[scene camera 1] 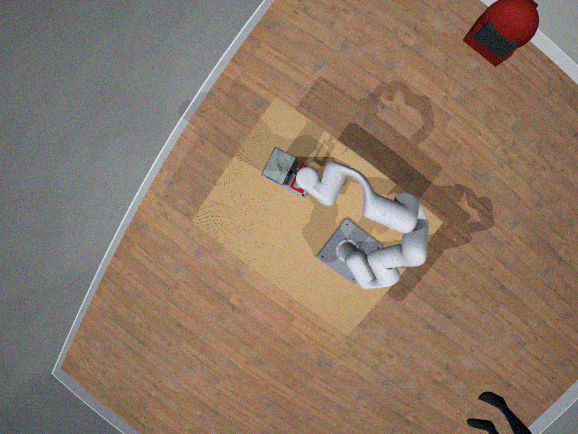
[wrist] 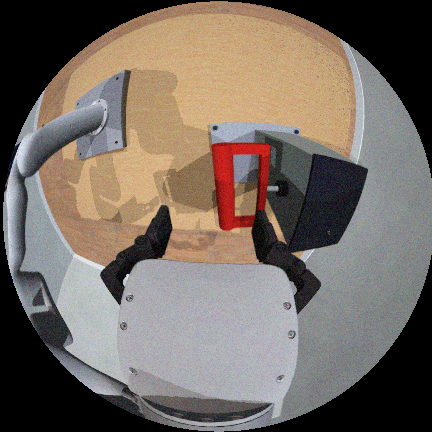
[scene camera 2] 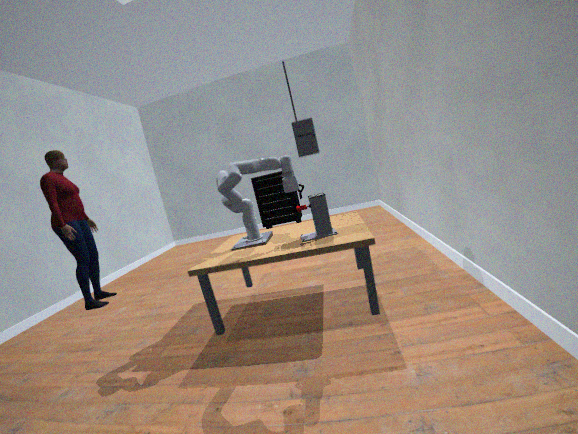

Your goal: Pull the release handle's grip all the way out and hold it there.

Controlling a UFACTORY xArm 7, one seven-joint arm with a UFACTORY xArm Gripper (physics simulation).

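The release handle's red grip [scene camera 1: 299, 190] [scene camera 2: 301, 207] [wrist: 225, 187] is a rectangular frame with a thick outer bar. A short pale rod [wrist: 272, 188] joins it to the side of a tall grey housing [scene camera 1: 280, 165] [scene camera 2: 320, 215] [wrist: 330, 205]. My gripper [wrist: 211, 218] is open, with nothing between its fingers. In the wrist view the right fingertip overlaps the grip's lower right corner, and the left fingertip is apart to the left of the thick bar. In scene camera 2 the black fingers show just above the grip. The arm's wrist hides the gripper and part of the grip in scene camera 1.
The housing's base plate [wrist: 245, 131] and the arm's base plate [scene camera 1: 330, 252] [scene camera 2: 239, 245] [wrist: 117, 135] stand on the wooden table [scene camera 1: 260, 225] [scene camera 2: 280, 255] [wrist: 250, 65]. A grey box [scene camera 2: 305, 137] hangs behind the table. A black cabinet [scene camera 2: 272, 200] and a person [scene camera 2: 65, 200] stand farther off.
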